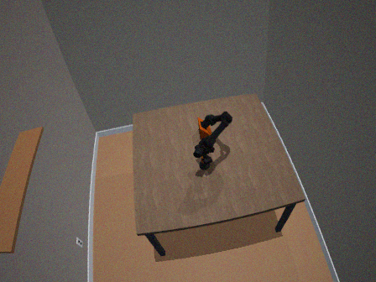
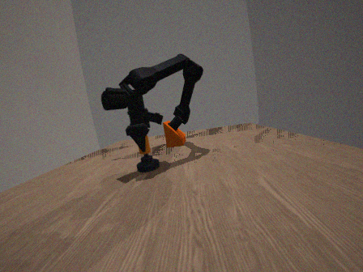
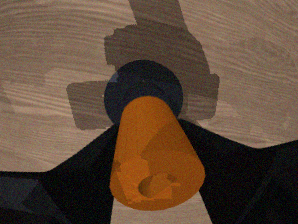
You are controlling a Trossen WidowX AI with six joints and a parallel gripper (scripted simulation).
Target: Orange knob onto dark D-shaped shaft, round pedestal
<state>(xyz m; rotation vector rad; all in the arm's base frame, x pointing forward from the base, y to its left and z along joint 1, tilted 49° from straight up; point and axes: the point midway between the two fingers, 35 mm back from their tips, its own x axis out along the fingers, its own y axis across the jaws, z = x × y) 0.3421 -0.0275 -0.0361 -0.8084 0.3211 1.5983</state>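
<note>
Now: the orange knob 2 cm above my gripper tip. Also, from my gripper tip: dark round pedestal: 4 cm below.
</note>
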